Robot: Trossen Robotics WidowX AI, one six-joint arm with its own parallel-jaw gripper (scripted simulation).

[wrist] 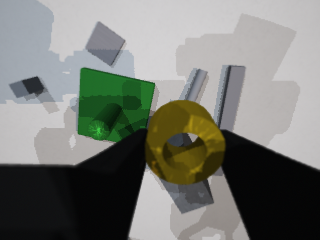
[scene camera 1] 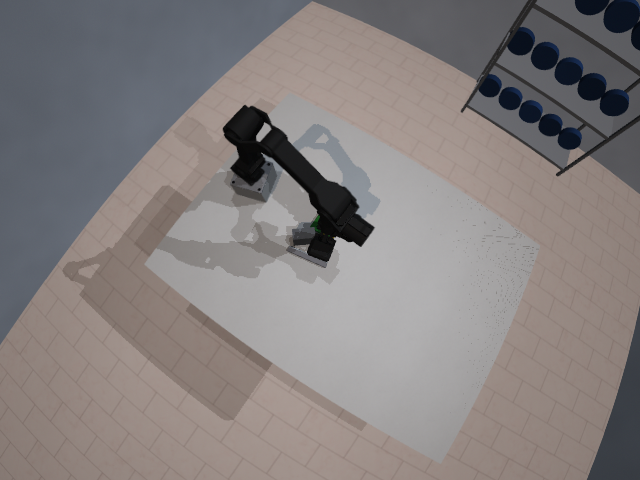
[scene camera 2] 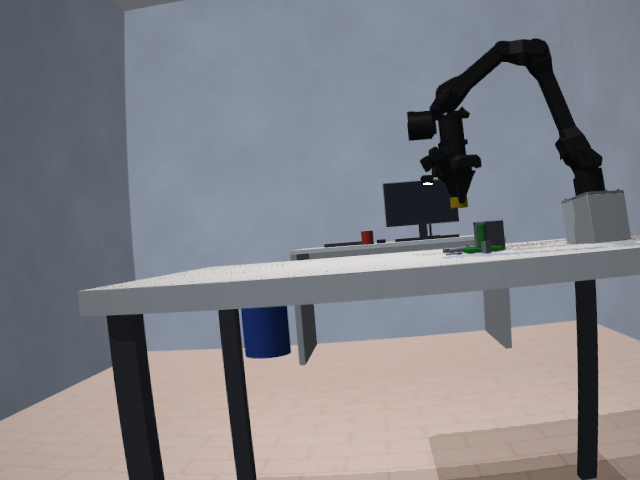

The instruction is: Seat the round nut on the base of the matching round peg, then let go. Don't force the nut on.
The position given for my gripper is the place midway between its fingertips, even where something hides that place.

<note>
In view: my gripper [scene camera 2: 458, 203], a block [wrist: 187, 198] and a long grey bar [wrist: 235, 76].
My gripper shows as well in the wrist view [wrist: 182, 136] and in scene camera 1 [scene camera 1: 327, 235].
</note>
